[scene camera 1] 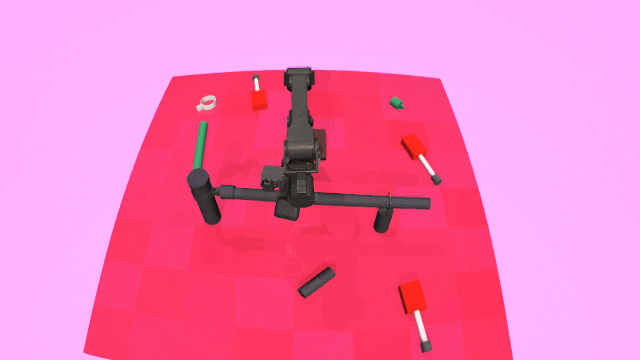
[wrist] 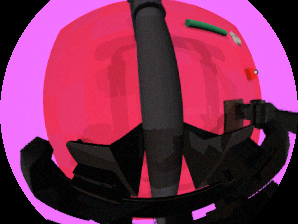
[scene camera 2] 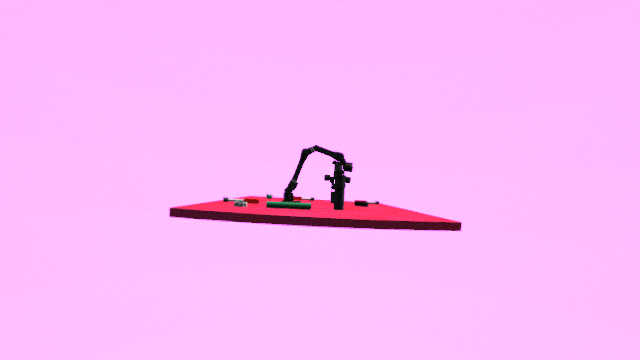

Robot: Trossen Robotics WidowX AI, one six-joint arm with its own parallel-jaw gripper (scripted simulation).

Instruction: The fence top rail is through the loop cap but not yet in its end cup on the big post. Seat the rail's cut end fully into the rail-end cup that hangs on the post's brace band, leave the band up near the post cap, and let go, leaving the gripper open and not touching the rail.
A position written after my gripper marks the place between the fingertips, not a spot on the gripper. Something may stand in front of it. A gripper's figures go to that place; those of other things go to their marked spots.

Scene:
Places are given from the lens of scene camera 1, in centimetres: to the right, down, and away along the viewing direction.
my gripper (scene camera 1: 282, 201): -10, 6, 104
dark top rail (scene camera 1: 321, 198): 0, 5, 100

